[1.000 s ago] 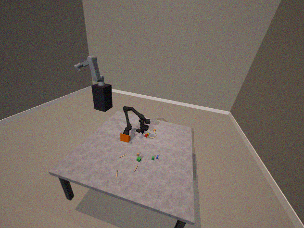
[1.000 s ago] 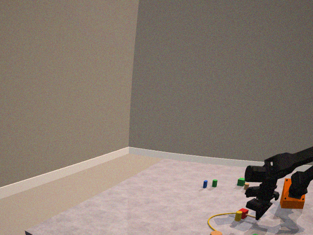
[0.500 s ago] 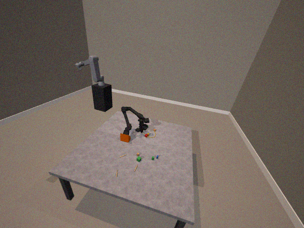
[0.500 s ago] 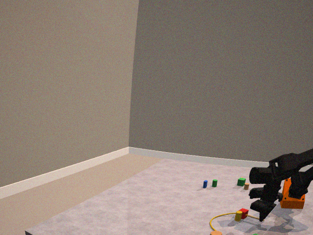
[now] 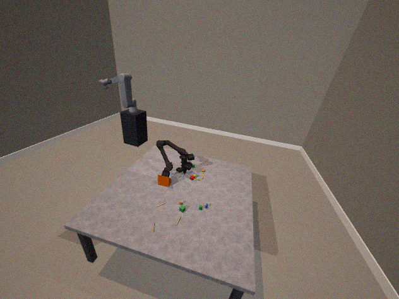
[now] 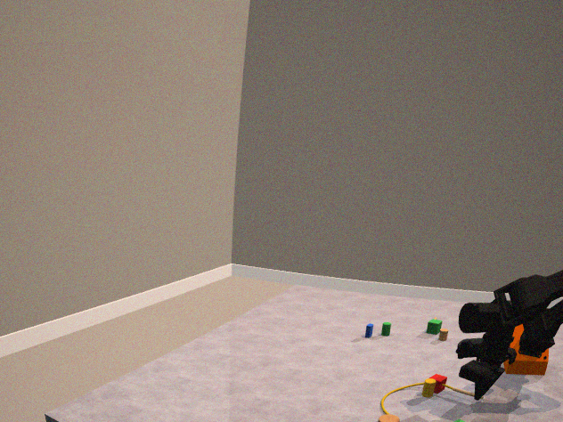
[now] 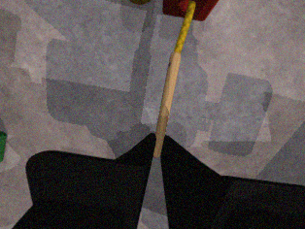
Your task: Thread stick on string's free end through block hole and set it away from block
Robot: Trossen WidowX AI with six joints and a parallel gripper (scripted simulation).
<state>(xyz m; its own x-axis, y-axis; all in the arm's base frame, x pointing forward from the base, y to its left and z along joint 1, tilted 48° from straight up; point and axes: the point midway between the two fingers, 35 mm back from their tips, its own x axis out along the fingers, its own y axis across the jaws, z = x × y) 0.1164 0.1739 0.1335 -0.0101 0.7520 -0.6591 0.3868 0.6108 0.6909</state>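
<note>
Now: the red block 100 mm ahead of my gripper tip, 40 mm to the right of it and 10 mm above it. From my gripper tip the other things lie so: round wooden button (160 mm ahead, 140 mm to the left); thin wooden stick (40 mm ahead, 20 mm to the right, 10 mm above); yellow cylinder (110 mm ahead, 10 mm to the right, 10 mm above).
</note>
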